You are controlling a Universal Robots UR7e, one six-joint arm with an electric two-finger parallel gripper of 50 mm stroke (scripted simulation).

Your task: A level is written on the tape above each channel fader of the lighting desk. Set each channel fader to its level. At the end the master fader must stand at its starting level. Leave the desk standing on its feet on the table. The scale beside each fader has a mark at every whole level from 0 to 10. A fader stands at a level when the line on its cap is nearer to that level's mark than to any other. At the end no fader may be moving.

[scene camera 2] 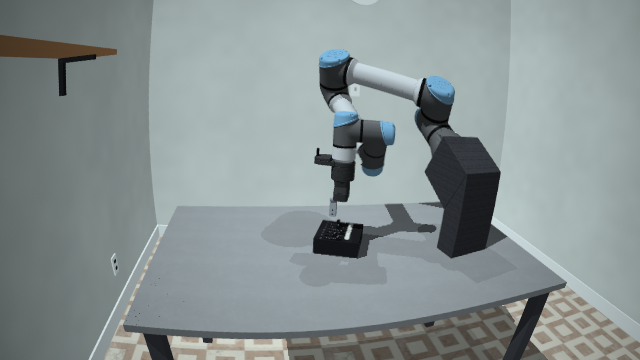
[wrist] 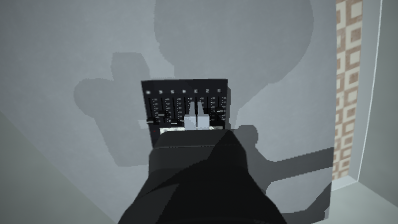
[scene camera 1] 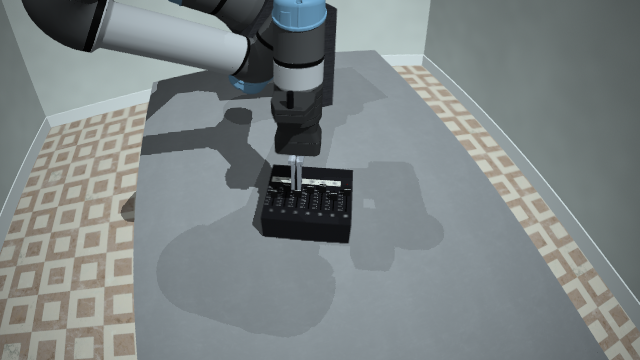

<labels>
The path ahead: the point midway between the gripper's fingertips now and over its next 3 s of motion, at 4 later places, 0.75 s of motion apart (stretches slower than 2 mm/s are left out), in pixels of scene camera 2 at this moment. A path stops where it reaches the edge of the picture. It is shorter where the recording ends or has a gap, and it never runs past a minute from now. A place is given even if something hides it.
My gripper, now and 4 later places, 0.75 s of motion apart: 332, 215; 333, 216; 334, 218; 341, 222; 346, 223
</labels>
